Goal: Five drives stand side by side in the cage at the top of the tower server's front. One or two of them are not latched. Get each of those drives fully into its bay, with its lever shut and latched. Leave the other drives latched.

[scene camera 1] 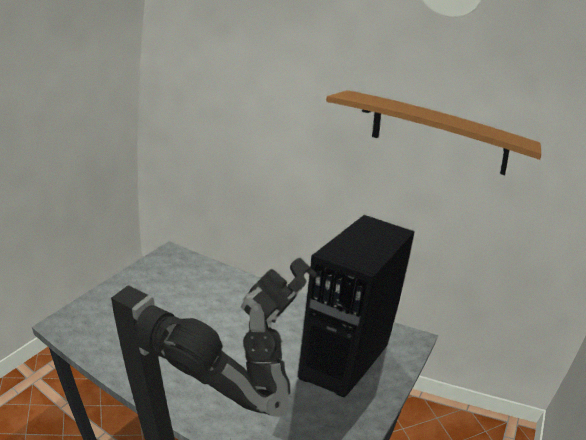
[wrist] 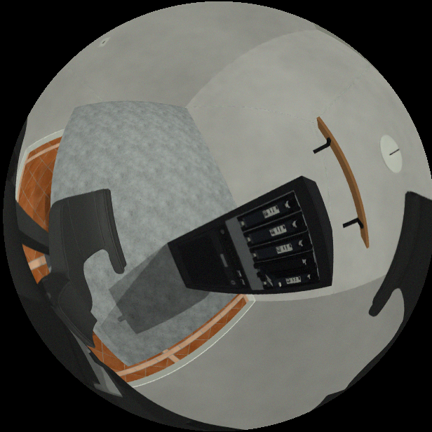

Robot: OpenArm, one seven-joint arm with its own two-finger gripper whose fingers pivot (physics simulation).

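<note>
The black tower server (scene camera 1: 372, 300) (wrist: 200, 260) stands on the table, its cage of five drives at the top front. Three neighbouring drives (wrist: 270, 211) (wrist: 276, 231) (wrist: 283, 247), at the left in the scene view, show pale labels and lie evenly in line. The fourth drive (scene camera 1: 348, 294) (wrist: 287, 261) looks darker; its label face is not seen flat, and its lever (wrist: 268, 278) appears swung out at the lower end. The fifth drive (scene camera 1: 358, 299) (wrist: 293, 280), at the right, looks flush. My gripper (scene camera 1: 295, 296) (wrist: 232, 254) is open and empty, in front of the server's left side, apart from the drives.
The grey table (scene camera 1: 200, 280) (wrist: 140, 155) carries the server and its shadow. A wooden shelf (scene camera 1: 435, 119) (wrist: 350, 180) on black brackets hangs on the wall above and behind the server. The arm's post (scene camera 1: 135, 340) stands at the table's near left edge.
</note>
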